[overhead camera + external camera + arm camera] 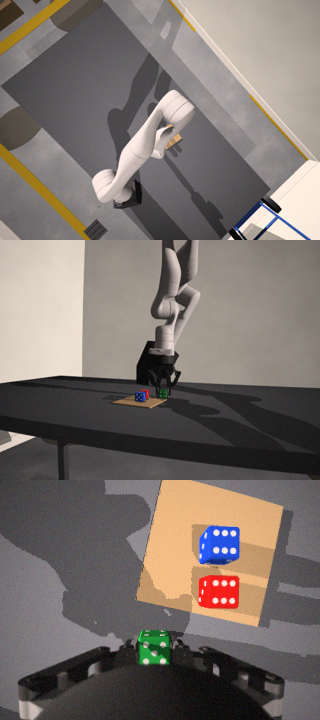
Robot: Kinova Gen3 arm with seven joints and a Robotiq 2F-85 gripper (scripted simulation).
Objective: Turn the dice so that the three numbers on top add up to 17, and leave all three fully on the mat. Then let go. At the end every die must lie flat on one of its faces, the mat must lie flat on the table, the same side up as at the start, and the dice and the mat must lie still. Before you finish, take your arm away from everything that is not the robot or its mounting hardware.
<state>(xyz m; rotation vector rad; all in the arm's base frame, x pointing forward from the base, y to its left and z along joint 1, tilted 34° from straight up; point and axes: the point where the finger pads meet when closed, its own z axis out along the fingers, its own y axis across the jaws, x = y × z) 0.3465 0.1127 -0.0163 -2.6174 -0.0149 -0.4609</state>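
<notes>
Right now my hand is 11 cm short of the blue die and 5 cm to the left of it. From my hand the other things lie so: red die: 6 cm to the right, 6 cm ahead; green die: 1 cm below; tan mat: 11 cm ahead, 5 cm to the right, 2 cm below.
</notes>
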